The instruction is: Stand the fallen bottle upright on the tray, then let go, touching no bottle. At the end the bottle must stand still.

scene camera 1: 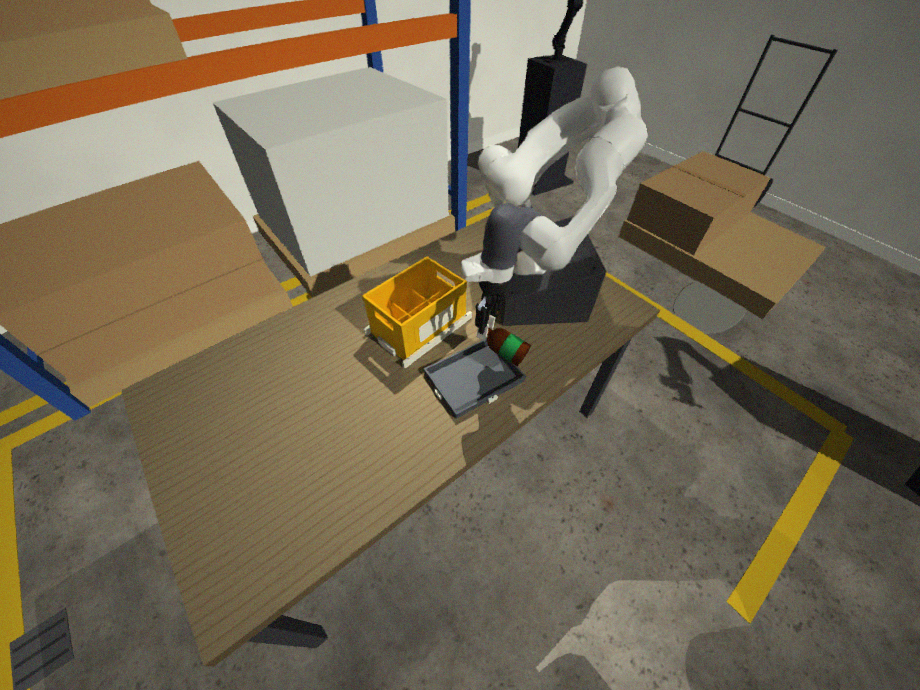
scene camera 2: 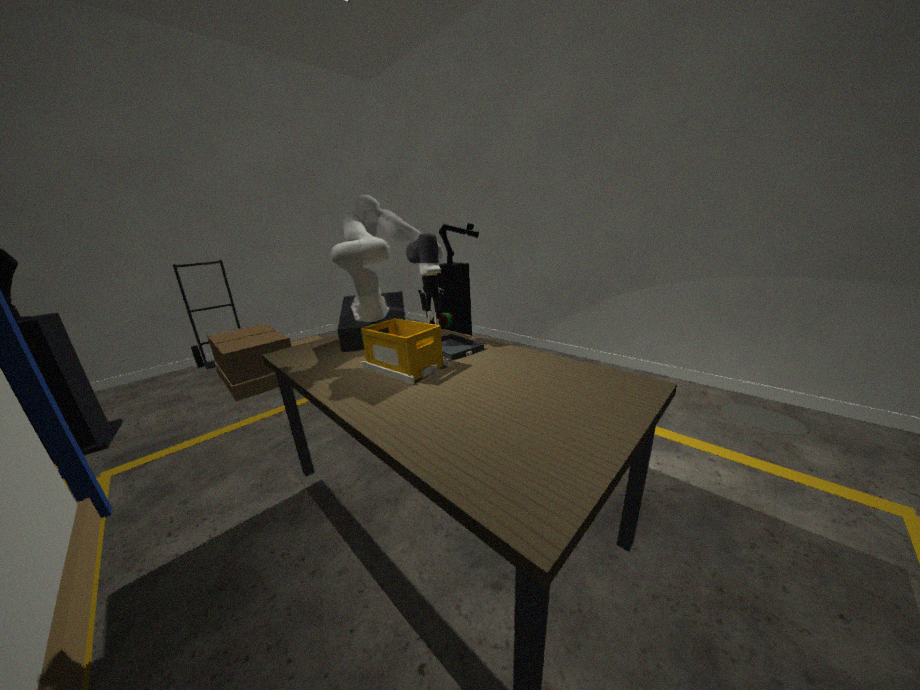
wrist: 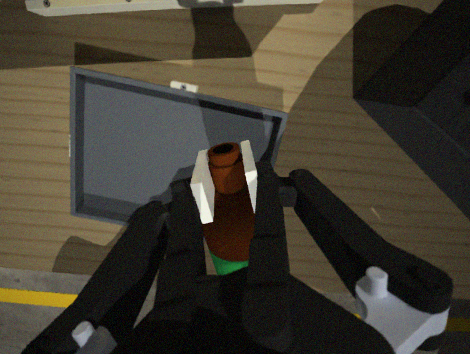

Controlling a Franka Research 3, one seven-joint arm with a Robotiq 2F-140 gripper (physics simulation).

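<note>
The brown bottle with a green label [scene camera 1: 509, 346] [scene camera 2: 445, 319] [wrist: 229, 227] is tilted far over, close to lying. Its neck is between the fingertips and its base points away from the crate. My gripper [scene camera 1: 487, 325] [scene camera 2: 431, 317] [wrist: 227, 161] points down and is shut on the bottle's neck. It holds the bottle raised above the table, by the robot-side end of the tray. The grey tray [scene camera 1: 464, 380] [scene camera 2: 462, 347] [wrist: 135, 145] lies below, and its bare floor shows in the wrist view. The fingers and gripper body hide much of the bottle in the wrist view.
A yellow crate [scene camera 1: 387, 334] [scene camera 2: 407, 359] with dividers stands beside the tray on a white base [wrist: 150, 9]. The robot's black pedestal [scene camera 1: 553, 300] [wrist: 425, 125] is close to the gripper. The wooden table's [scene camera 1: 297, 445] [scene camera 2: 520, 415] long edge runs close past the tray.
</note>
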